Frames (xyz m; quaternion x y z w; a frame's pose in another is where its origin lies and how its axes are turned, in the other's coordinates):
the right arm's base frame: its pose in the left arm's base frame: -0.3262 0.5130 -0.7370 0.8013 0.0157 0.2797 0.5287
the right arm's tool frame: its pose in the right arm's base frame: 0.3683 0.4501 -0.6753 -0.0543 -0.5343 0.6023 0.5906
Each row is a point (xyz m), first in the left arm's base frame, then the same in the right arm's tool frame.
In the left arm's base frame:
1: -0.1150 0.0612 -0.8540
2: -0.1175 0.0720 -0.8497
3: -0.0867 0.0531 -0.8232
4: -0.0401 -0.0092 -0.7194
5: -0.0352 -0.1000 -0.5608
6: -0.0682 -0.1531 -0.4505
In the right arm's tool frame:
1: 0.4708 -0.6967 1.0070
2: 0.4631 -0.6908 1.0001
3: 0.4840 -0.7212 0.9747
4: 0.5699 -0.7667 0.8888
5: 0.7101 -0.7718 0.7715
6: 0.8055 -0.7380 0.6952

